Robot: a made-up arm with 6 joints.
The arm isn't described. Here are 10 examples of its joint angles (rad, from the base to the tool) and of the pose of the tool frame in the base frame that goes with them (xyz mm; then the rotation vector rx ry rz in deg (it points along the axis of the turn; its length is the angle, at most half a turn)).
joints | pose
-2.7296 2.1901 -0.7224 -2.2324 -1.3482 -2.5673 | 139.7 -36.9 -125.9 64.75 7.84 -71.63
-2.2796 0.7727 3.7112 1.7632 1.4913 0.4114 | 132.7 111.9 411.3 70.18 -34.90 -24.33
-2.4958 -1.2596 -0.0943 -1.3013 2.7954 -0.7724 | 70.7 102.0 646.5 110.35 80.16 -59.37
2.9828 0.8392 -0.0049 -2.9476 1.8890 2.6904 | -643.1 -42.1 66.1 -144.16 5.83 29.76
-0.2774 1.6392 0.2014 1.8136 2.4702 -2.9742 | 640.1 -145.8 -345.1 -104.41 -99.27 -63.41
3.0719 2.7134 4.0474 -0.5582 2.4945 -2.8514 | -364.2 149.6 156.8 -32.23 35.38 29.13
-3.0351 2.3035 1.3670 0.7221 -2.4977 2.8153 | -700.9 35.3 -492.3 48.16 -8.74 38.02
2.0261 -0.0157 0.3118 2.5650 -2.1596 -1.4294 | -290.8 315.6 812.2 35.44 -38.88 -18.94
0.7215 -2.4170 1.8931 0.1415 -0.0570 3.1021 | -254.1 -416.1 -647.6 71.79 33.67 -117.48
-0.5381 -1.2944 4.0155 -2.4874 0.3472 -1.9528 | -152.2 225.7 -181.8 -72.81 80.21 37.22
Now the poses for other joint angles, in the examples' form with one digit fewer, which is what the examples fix.
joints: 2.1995 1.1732 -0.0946 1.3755 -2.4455 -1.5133
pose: -386 579 -97 -62.9 -42.2 -20.5
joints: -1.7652 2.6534 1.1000 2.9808 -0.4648 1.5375
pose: 94 -268 -737 114.1 -52.8 -123.3
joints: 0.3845 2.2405 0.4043 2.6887 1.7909 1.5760
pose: 224 232 -619 21.5 -105.2 116.0
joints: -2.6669 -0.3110 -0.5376 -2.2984 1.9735 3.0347
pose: -217 -221 353 -112.0 -65.7 78.0
